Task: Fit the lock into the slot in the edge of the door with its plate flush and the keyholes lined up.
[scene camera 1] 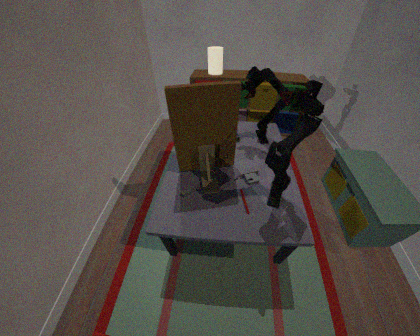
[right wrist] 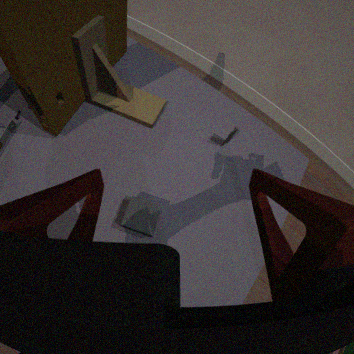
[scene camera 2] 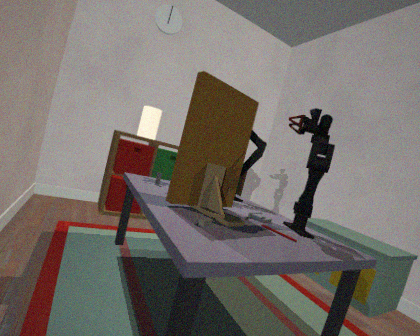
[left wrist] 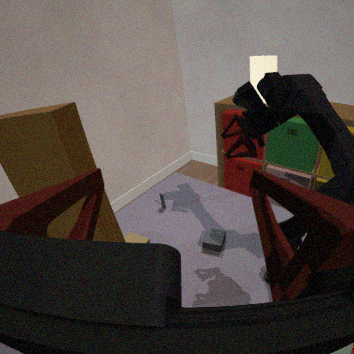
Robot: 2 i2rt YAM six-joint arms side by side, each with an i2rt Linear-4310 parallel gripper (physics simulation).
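Pixels of known places: left gripper, between the fingertips: (scene camera 1: 285,92) (scene camera 2: 288,121) (left wrist: 176,176); right gripper, between the fingertips: (scene camera 1: 240,95) (right wrist: 176,176) (left wrist: 223,145); left arm's base, origin of its link: (scene camera 1: 275,194) (scene camera 2: 297,230); right arm's base, origin of its link: (scene camera 1: 261,136).
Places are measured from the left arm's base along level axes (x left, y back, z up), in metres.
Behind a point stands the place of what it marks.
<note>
The brown door (scene camera 1: 200,120) {x -0.013, y -0.504, z 0.389 m} (scene camera 2: 215,135) {x -0.002, y -0.520, z 0.345 m} (right wrist: 55,50) {x -0.118, y -0.422, z 0.215 m} stands upright, with a small hole low in its face and a dark slot in its edge in the right wrist view. A grey block (left wrist: 214,240) {x -0.446, y -0.406, z 0.036 m} (right wrist: 142,215) {x -0.460, y -0.426, z 0.036 m} lies on the table beyond the door. A flat grey metal piece (scene camera 1: 251,176) {x -0.068, y -0.178, z 0.020 m} lies nearer, beside the door. I cannot tell which is the lock. My left gripper (scene camera 2: 294,124) {x -0.198, y -0.105, z 0.549 m} (left wrist: 176,176) {x -0.198, y -0.105, z 0.549 m} is open and empty, high above the table. My right gripper (left wrist: 223,145) {x -0.499, y -0.415, z 0.373 m} (right wrist: 176,176) {x -0.499, y -0.415, z 0.373 m} is open and empty, above and apart from the grey block.
A tan wooden bracket (scene camera 1: 207,165) {x 0.030, y -0.451, z 0.104 m} (scene camera 2: 212,185) {x 0.004, y -0.477, z 0.123 m} (right wrist: 145,107) {x -0.207, y -0.593, z 0.018 m} stands against the door. A thin dark piece (left wrist: 162,201) {x -0.405, y -0.730, z 0.032 m} (right wrist: 225,137) {x -0.408, y -0.720, z 0.043 m} is near the table's far edge. A red stick (scene camera 1: 244,201) {x 0.131, y -0.166, z 0.005 m} (scene camera 2: 279,233) {x 0.135, y -0.167, z 0.003 m} lies in front. A shelf with coloured boxes stands behind the table (scene camera 1: 200,232) {x 0.407, y -0.320, z 0.000 m}.
</note>
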